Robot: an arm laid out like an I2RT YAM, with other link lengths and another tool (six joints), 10 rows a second.
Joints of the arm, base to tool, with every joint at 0 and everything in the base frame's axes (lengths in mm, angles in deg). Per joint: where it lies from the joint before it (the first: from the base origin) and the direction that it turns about. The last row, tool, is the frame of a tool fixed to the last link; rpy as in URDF.
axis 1: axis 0 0 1 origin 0 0 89.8
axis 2: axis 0 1 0 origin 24.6 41.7 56
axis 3: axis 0 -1 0 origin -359 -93.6 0
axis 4: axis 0 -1 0 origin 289.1 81.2 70.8
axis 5: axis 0 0 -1 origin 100.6 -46.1 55.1
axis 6: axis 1 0 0 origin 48.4 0 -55.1
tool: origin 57 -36 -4 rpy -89.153 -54.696 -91.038
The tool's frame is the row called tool.
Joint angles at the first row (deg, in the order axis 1, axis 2, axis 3, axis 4, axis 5, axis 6):
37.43 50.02 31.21 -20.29 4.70 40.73
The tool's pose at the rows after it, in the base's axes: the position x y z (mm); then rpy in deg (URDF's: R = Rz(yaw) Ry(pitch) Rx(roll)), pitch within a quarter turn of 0, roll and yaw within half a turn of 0:
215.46 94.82 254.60 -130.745 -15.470 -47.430
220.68 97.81 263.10 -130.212 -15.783 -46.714
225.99 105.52 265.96 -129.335 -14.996 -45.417
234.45 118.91 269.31 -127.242 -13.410 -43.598
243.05 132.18 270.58 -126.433 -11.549 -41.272
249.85 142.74 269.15 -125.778 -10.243 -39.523
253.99 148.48 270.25 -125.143 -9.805 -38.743
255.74 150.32 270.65 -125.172 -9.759 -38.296
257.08 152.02 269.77 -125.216 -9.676 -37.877
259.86 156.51 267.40 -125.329 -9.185 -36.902
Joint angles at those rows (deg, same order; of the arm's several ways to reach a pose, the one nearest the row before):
36.15 49.48 32.80 -22.64 4.49 38.76
35.73 50.31 34.31 -22.71 3.65 37.76
35.75 51.60 34.91 -21.28 1.91 37.53
35.86 53.55 35.37 -18.07 -1.01 37.71
35.78 56.21 36.36 -16.00 -4.26 37.79
35.83 58.39 36.75 -13.87 -6.58 37.88
35.89 59.48 37.13 -12.68 -7.59 37.88
35.85 59.98 37.43 -12.56 -8.01 37.63
35.84 60.44 37.49 -12.24 -8.39 37.44
35.88 61.57 37.64 -11.54 -9.40 37.27

